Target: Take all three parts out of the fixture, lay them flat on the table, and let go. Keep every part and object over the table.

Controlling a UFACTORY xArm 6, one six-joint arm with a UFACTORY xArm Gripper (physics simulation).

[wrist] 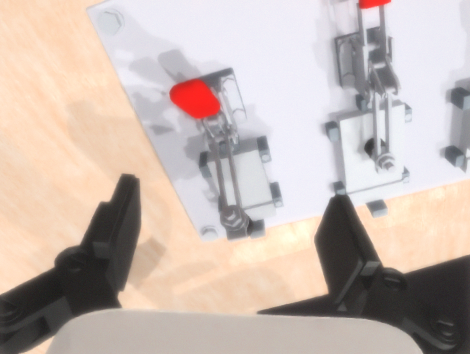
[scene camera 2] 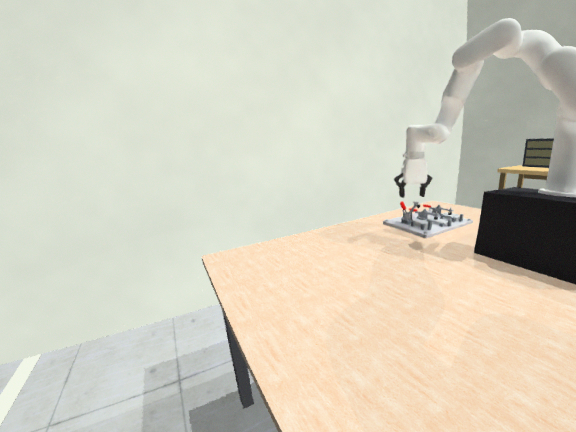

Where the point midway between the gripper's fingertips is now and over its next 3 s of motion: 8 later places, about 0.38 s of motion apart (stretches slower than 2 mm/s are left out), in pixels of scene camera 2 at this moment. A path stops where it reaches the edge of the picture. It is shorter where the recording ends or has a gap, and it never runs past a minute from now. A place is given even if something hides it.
My gripper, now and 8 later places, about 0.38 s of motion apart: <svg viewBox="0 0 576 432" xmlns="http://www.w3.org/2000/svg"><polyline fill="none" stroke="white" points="411,196 415,207 419,214 418,215 417,217 417,219 416,208 415,208 417,210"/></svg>
